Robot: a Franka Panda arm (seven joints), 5 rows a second.
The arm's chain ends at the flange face. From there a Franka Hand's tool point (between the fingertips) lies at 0.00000 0.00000 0.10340 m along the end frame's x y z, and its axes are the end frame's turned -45 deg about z.
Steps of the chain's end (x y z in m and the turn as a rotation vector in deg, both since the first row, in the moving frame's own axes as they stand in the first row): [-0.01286 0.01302 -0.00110 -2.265 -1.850 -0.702]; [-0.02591 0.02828 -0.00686 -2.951 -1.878 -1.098]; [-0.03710 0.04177 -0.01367 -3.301 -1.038 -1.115]
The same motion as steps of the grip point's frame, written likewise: [-0.02355 0.00067 -0.00123 -0.293 -2.910 -0.702]; [-0.04446 0.00310 -0.00705 -0.759 -3.415 -1.098]; [-0.06127 0.00624 -0.01386 -1.600 -3.068 -1.115]
